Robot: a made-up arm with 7 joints.
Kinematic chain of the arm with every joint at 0, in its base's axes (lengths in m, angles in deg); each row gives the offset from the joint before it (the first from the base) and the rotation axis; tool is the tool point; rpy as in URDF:
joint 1: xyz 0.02 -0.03 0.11 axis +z
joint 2: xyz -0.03 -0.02 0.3 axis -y
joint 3: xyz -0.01 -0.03 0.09 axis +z
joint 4: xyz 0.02 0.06 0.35 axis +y
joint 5: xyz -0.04 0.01 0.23 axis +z
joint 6: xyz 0.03 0 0.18 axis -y
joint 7: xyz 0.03 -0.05 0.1 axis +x
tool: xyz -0.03 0 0 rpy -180 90 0
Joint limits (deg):
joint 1: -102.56..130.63
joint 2: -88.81..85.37
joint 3: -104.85..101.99
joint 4: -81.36..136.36
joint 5: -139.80..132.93
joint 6: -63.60..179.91
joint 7: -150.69..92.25
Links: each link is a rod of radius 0.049 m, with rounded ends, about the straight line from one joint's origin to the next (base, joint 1, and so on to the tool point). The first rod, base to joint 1, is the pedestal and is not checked.
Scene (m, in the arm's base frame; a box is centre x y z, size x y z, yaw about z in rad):
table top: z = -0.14
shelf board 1: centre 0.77 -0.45 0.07 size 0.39 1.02 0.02 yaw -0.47
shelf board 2: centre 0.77 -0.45 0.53 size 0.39 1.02 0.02 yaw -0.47
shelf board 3: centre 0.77 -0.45 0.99 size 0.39 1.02 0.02 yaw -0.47
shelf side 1: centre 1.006 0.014 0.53 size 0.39 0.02 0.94 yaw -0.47
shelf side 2: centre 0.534 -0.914 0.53 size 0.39 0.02 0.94 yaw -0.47
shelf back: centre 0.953 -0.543 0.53 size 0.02 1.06 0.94 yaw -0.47
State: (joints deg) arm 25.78 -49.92 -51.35 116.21 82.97 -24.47 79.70
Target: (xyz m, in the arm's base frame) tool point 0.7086 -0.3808 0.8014
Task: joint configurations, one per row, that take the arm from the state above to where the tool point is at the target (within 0.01 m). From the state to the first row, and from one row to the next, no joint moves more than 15 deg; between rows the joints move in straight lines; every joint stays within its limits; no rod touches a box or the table.
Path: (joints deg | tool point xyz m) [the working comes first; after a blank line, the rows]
Joints at the target: 4.87 -42.44 -71.90 51.00 91.54 -15.91 79.70
Straight joint move there: touches shelf board 2.

1: 39.45 -37.79 -52.11 102.25 73.85 -24.78 85.98 | 0.6200 -0.0160 0.4082
2: 53.11 -25.66 -52.87 88.29 64.73 -25.09 92.25 | 0.6424 0.1381 0.6162
3: 41.05 -29.85 -57.63 78.97 71.43 -22.79 89.11 | 0.7072 0.0061 0.6667
4: 28.99 -34.05 -62.39 69.65 78.14 -20.50 85.98 | 0.7360 -0.1316 0.7170
5: 16.93 -38.24 -67.14 60.32 84.84 -18.21 82.84 | 0.7336 -0.2628 0.7634
6: 4.87 -42.44 -71.90 51.00 91.54 -15.91 79.70 | 0.7086 -0.3808 0.8014

